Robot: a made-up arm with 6 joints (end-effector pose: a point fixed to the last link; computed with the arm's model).
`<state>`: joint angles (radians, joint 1 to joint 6).
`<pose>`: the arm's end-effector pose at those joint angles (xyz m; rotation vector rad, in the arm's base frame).
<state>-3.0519 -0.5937 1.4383 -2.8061 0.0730 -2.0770</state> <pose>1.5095 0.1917 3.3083 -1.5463 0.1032 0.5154</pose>
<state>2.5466 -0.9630 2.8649 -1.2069 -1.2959 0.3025</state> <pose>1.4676 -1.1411 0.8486 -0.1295 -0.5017 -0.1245</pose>
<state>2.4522 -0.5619 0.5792 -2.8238 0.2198 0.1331</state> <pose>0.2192 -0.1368 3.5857 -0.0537 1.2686 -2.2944</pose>
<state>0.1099 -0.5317 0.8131 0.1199 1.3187 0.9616</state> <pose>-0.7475 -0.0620 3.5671 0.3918 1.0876 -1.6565</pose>
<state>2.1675 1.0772 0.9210 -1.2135 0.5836 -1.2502</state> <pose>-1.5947 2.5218 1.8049 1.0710 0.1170 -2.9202</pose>
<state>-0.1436 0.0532 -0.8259 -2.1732 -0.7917 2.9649</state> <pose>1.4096 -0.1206 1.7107 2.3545 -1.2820 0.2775</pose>
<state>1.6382 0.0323 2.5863 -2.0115 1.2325 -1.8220</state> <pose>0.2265 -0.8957 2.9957 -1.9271 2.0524 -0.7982</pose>
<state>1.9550 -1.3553 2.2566 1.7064 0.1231 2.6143</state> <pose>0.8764 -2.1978 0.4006 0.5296 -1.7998 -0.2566</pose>
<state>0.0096 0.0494 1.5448 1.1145 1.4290 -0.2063</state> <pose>0.0025 0.1545 3.7403 -0.4187 0.1465 -2.6316</pose>
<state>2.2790 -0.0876 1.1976 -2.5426 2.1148 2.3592</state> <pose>-0.0559 0.2523 3.5830 2.2959 -0.2998 -0.6737</pose>
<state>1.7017 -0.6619 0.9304 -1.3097 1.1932 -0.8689</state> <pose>0.3051 -1.0478 3.4162 0.3505 -0.9879 1.4790</pose>
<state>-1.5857 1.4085 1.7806 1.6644 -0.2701 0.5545</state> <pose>-0.1064 -2.8935 1.9843 -0.4982 -0.9511 -0.0783</pose>
